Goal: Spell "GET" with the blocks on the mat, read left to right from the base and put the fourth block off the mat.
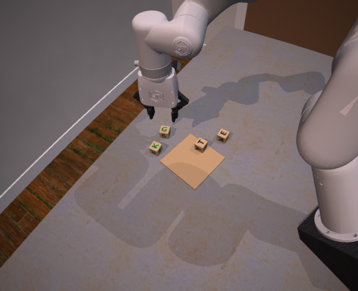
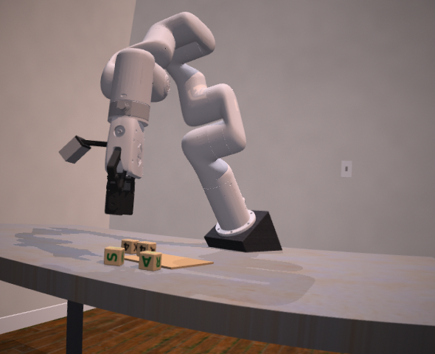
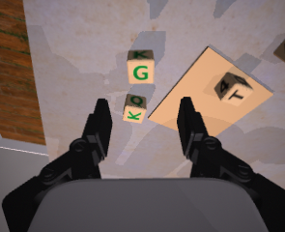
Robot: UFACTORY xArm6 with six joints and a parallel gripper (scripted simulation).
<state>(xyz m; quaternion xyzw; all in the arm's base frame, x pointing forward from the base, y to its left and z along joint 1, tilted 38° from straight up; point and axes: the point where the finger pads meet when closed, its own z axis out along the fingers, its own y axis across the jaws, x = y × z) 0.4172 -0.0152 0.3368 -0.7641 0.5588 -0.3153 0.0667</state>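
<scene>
The G block is 90 mm below my hand. From my hand the other things lie so: tan mat 120 mm behind, 100 mm below, 50 mm to the left; E block 170 mm behind, 90 mm below, 60 mm to the right; T block 120 mm behind, 90 mm below.
</scene>
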